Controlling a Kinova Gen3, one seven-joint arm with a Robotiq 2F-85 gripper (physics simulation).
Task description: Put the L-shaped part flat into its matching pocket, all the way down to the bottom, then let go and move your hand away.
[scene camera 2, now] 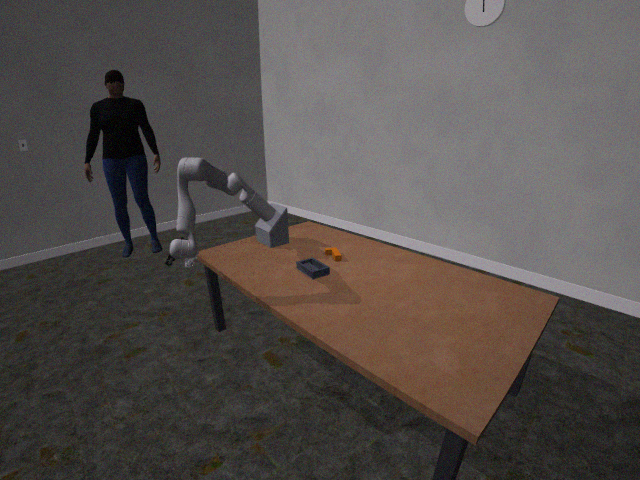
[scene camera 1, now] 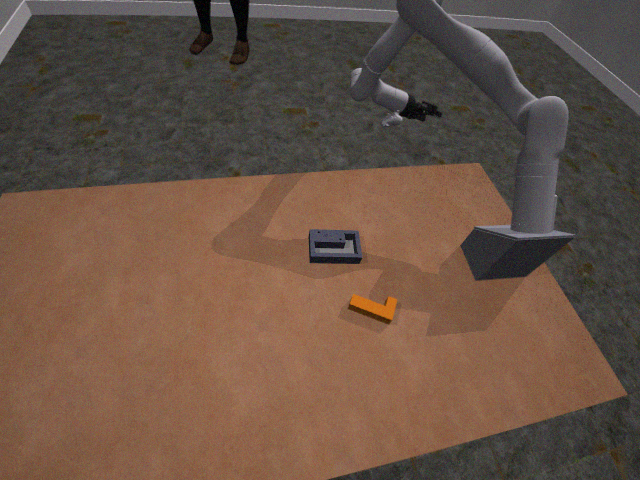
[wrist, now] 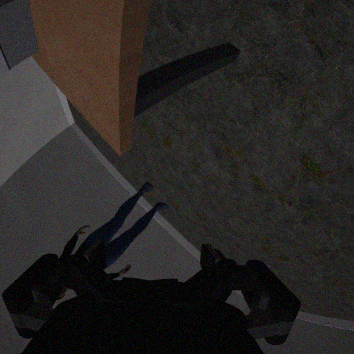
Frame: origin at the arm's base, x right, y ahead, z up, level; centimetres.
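Seen in the pictures: gripper, fingertip midpoint: (scene camera 1: 432, 117) (wrist: 152, 253); arm's base, origin of the base link: (scene camera 2: 269, 215) (scene camera 1: 530, 230).
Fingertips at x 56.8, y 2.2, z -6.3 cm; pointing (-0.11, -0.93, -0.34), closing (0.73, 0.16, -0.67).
Pixels of each thing's top centre, then the offset from my fingertips to it. Level surfaces: height alone.
- orange L-shaped part, middle of its top: (scene camera 1: 373, 301) (scene camera 2: 332, 251) dy +41.0, dx -65.1, dz -6.2 cm
- table, its level: dz -9.2 cm
- dark blue-grey pocket block, middle of its top: (scene camera 1: 335, 242) (scene camera 2: 312, 264) dy +46.9, dx -47.0, dz -5.5 cm
The orange L-shaped part (scene camera 1: 369, 306) (scene camera 2: 336, 254) lies flat on the table (scene camera 1: 155, 335) (scene camera 2: 413, 320) (wrist: 85, 50), apart from the dark blue-grey pocket block (scene camera 1: 334, 258) (scene camera 2: 321, 273). The block's L-shaped pocket is empty and shows a light grey floor. My gripper (scene camera 1: 438, 110) (scene camera 2: 168, 260) (wrist: 152, 253) is open and empty. It hangs out past the table's edge, over the floor, far from both the part and the block. Neither the part nor the block shows in the wrist view.
The grey arm base (scene camera 1: 509, 255) (scene camera 2: 272, 229) stands near one end of the table. A table leg (scene camera 2: 214, 299) (wrist: 185, 75) shows below the table's corner. A person (scene camera 2: 124, 129) (wrist: 120, 235) stands near the wall, beyond the arm. Arm shadows fall across the table top.
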